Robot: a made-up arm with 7 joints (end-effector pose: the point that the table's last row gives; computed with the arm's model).
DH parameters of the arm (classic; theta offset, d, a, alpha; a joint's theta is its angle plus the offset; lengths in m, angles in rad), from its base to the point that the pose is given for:
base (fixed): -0.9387 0 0.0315 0
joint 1: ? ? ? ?
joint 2: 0 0.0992 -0.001 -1.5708
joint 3: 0 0.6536 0.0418 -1.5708
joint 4: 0 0.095 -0.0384 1.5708
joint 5: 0 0.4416 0.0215 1.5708
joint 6: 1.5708 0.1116 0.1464 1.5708
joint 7: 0 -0.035 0.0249 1.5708
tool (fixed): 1.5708 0.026 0 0
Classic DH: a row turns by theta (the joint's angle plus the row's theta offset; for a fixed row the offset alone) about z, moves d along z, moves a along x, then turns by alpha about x.
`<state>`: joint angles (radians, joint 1 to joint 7).
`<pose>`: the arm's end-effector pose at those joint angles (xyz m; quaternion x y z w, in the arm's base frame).
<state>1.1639 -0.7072 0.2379 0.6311 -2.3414 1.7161 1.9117</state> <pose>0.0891 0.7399 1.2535 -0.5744 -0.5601 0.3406 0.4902</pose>
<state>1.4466 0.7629 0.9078 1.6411 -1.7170 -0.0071 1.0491</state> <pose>-0.5274 -0.2899 1.3705 -0.5787 -0.4081 -0.0617 0.7034</pose>
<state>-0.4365 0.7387 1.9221 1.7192 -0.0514 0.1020 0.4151</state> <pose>-0.3283 0.7142 0.9164 -0.9000 0.2227 0.3607 0.1019</pose>
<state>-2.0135 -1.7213 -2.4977 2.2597 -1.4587 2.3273 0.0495</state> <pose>-0.6231 -0.3402 0.6994 0.3853 0.7737 0.4802 0.1499</pose>
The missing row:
joint 1: 0.9387 0.5993 -0.0298 1.5708
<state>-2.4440 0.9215 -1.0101 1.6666 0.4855 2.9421 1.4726</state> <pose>0.0994 0.5125 1.0706 0.6900 0.3638 0.4573 0.4270</pose>
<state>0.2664 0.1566 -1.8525 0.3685 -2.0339 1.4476 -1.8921</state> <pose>0.0729 -0.2946 1.6900 -0.1180 -0.6724 -0.4186 0.5990</pose>
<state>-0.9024 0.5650 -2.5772 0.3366 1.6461 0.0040 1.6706</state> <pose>-0.8029 0.4375 1.4825 0.1189 -0.4453 -0.6837 0.5658</pose>
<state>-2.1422 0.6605 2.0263 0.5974 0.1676 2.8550 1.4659</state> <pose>0.4137 0.4419 1.2626 -0.1234 -0.8006 0.1639 0.5630</pose>
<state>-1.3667 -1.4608 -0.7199 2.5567 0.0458 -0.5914 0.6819</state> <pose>-0.2755 -0.1943 0.3711 -0.8647 -0.2342 -0.3405 0.2854</pose>
